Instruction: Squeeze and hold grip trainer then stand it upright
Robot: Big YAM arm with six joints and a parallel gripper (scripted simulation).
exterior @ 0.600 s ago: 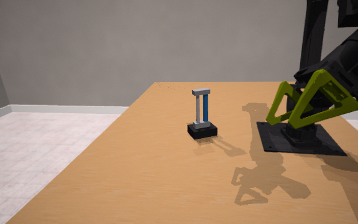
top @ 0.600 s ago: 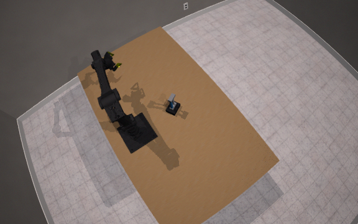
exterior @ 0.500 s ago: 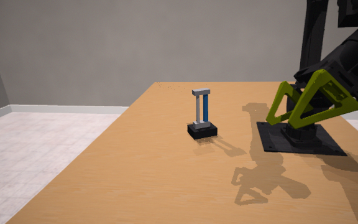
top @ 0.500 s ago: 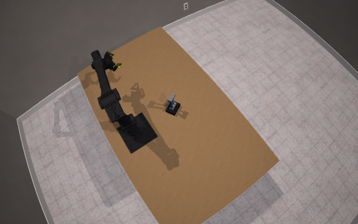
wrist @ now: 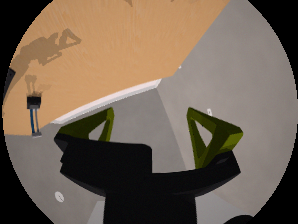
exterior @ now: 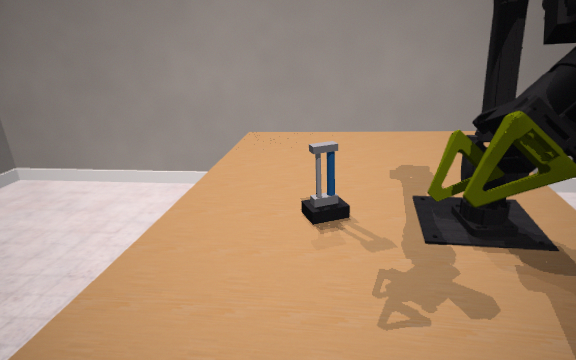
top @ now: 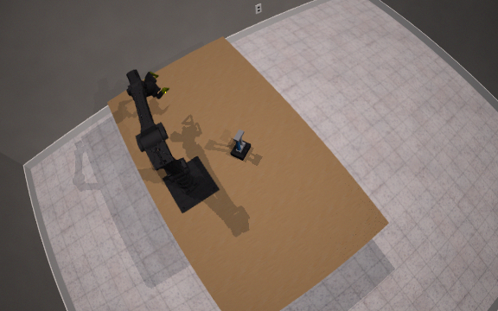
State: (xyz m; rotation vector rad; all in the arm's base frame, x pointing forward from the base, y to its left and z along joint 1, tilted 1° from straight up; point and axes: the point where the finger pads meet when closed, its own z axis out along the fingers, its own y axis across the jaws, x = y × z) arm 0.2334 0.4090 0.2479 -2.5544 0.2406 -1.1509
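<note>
My hand is 10 cm short of the thin grey bar, 48 cm to the left of it and 15 cm above it. From my hand the other things lie so: grip trainer: 9 cm ahead, 48 cm to the right, 16 cm below.
</note>
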